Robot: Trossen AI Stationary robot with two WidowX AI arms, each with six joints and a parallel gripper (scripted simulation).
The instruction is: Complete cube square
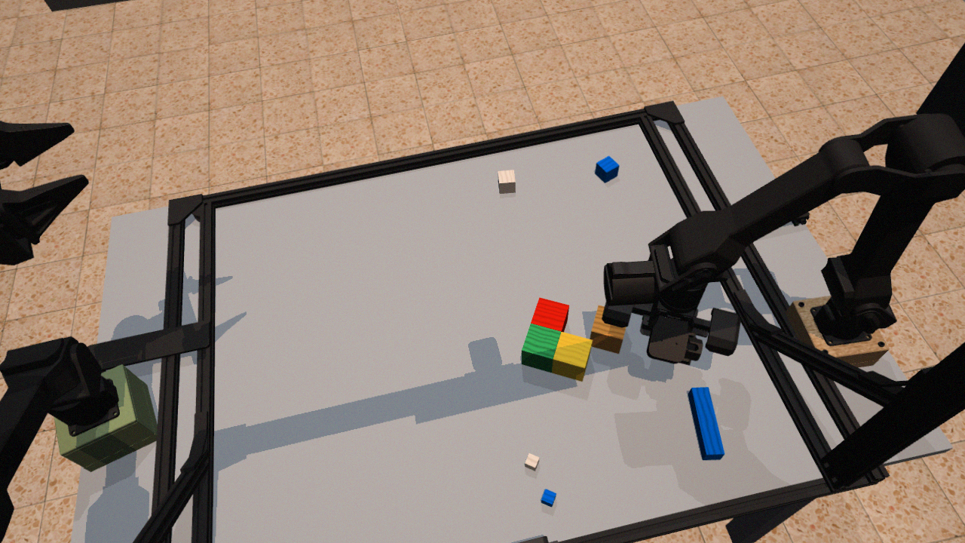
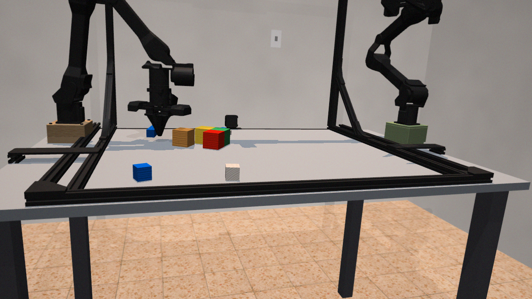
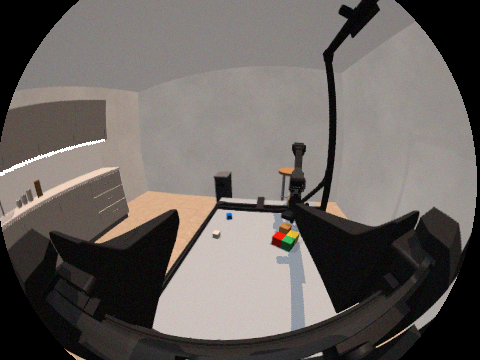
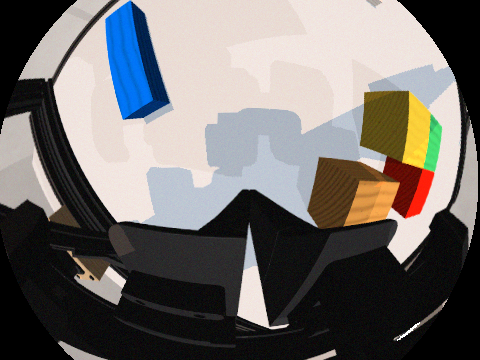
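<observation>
Now: right hand 13 cm past the long blue block, 3 cm to the left of it and 4 cm above it.
</observation>
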